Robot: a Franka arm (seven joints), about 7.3 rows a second.
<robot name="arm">
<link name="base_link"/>
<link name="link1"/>
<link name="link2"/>
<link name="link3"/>
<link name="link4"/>
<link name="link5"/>
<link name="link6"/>
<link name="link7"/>
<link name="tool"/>
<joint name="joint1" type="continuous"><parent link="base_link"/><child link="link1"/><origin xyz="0 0 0.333" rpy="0 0 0"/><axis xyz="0 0 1"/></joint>
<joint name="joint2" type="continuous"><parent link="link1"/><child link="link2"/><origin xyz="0 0 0" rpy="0 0 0"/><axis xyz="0 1 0"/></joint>
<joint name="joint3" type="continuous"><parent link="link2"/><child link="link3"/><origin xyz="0 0 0.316" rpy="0 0 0"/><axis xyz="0 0 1"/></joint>
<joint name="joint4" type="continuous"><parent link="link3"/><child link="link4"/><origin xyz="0.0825 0 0" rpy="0 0 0"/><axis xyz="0 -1 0"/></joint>
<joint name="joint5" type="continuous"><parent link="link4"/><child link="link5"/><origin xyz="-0.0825 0 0.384" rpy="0 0 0"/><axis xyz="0 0 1"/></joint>
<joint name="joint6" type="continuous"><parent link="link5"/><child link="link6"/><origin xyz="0 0 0" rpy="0 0 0"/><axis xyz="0 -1 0"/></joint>
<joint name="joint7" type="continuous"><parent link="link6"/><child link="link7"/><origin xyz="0.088 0 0" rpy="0 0 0"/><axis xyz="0 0 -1"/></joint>
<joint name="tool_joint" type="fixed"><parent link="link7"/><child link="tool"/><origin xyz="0 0 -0.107" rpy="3.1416 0 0"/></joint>
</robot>
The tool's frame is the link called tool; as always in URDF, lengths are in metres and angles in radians. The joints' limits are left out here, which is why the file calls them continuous.
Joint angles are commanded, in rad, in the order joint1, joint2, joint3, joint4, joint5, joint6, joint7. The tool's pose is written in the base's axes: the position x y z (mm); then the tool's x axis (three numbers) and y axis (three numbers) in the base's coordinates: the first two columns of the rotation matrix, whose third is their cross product. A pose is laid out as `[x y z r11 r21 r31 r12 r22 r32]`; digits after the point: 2 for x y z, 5 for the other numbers.
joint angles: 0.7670, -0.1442, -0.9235, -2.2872, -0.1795, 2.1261, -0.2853
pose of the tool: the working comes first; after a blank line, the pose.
Where each joint sits with the arm in this pose, in the base's axes (m; each line is computed from the numbers above, not from the rounded line before):
joint1: 0.0000 0.0000 0.3330
joint2: 0.0000 0.0000 0.3330
joint3: -0.0327 -0.0315 0.6457
joint4: 0.0484 -0.0447 0.6529
joint5: 0.4061 -0.0809 0.4947
joint6: 0.4061 -0.0809 0.4947
joint7: 0.4938 -0.0851 0.4886
the tool: 0.4862 -0.0880 0.3819

[486.24 -88.02 381.90 0.96915 0.23479 -0.07504 0.23616 -0.97166 0.00989]
